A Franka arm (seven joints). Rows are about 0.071 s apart.
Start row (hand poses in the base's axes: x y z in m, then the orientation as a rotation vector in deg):
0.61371, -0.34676, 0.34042, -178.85, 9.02, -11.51
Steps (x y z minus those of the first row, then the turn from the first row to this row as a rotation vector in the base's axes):
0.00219, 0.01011, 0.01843, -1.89, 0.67, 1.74
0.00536, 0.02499, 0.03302, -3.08, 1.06, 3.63
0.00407, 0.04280, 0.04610, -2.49, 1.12, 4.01
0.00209, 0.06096, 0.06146, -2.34, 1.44, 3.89
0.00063, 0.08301, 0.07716, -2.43, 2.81, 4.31
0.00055, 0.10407, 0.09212, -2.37, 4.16, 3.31
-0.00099, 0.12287, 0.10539, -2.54, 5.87, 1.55
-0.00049, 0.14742, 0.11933, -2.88, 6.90, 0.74
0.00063, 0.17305, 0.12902, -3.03, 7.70, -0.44
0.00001, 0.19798, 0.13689, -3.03, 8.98, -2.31
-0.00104, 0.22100, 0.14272, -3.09, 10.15, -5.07
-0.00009, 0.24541, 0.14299, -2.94, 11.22, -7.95
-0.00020, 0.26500, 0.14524, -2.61, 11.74, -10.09
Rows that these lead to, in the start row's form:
0.61590, -0.33665, 0.35885, 178.33, -6.09, 10.56
0.61907, -0.32177, 0.37344, 177.36, -3.02, 9.96
0.61778, -0.30396, 0.38652, 177.98, -2.50, 9.85
0.61580, -0.28580, 0.40188, 178.13, -2.70, 9.35
0.61434, -0.26375, 0.41758, 178.11, -2.05, 7.22
0.61426, -0.24269, 0.43254, 178.08, -3.61, 5.13
0.61272, -0.22389, 0.44581, 177.70, -6.32, 2.50
0.61322, -0.19934, 0.45975, 177.22, -7.52, 0.93
0.61434, -0.17371, 0.46944, 176.87, -9.32, -0.28
0.61372, -0.14878, 0.47731, 176.50, -12.18, -2.24
0.61267, -0.12576, 0.48314, 175.83, -16.39, -4.02
0.61362, -0.10135, 0.48341, 175.23, -20.79, -5.66
0.61351, -0.08176, 0.48566, 174.95, -24.10, -6.49

